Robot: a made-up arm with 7 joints.
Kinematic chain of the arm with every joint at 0, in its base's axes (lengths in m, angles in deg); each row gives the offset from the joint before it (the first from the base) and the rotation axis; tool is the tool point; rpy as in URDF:
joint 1: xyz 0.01 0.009 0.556 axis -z
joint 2: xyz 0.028 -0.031 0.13 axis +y
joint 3: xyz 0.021 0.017 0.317 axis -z
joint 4: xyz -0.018 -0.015 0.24 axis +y
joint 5: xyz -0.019 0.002 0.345 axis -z
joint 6: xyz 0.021 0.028 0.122 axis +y
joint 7: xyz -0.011 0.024 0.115 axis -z
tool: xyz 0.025 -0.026 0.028 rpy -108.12 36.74 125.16
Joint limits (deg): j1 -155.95..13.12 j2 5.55..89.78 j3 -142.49..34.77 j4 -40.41..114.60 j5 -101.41..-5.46 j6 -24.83..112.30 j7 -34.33..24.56
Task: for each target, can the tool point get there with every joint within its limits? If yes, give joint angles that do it. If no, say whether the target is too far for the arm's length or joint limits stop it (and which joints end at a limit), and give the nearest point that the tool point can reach.
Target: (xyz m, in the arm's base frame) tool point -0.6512 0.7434 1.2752
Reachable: yes | joints -128.78 53.68 -12.99 1.25 -17.73 39.98 -3.82
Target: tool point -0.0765 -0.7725 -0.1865
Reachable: no: joint limits stop it (at a limit: joint 1, joint 2, joint 3, joint 4, joint 5, joint 7) | nearest point 0.3079 -0.4269 0.2204 | short by 0.658 m
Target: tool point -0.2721 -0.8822 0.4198
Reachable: no: joint limits stop it (at a limit: joint 1, joint 2, joint 4, joint 5, joint 7) | nearest point -0.4595 -0.3144 0.5361 | short by 0.609 m
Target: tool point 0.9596 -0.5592 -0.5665
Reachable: no: too far | nearest point 0.7486 -0.3237 0.1246 | short by 0.760 m
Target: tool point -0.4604 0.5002 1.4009
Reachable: yes | joints -102.05 45.38 -97.07 39.88 -34.78 63.98 1.78
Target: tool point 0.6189 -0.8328 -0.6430
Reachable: no: too far | nearest point 0.5950 -0.4179 0.1394 | short by 0.886 m
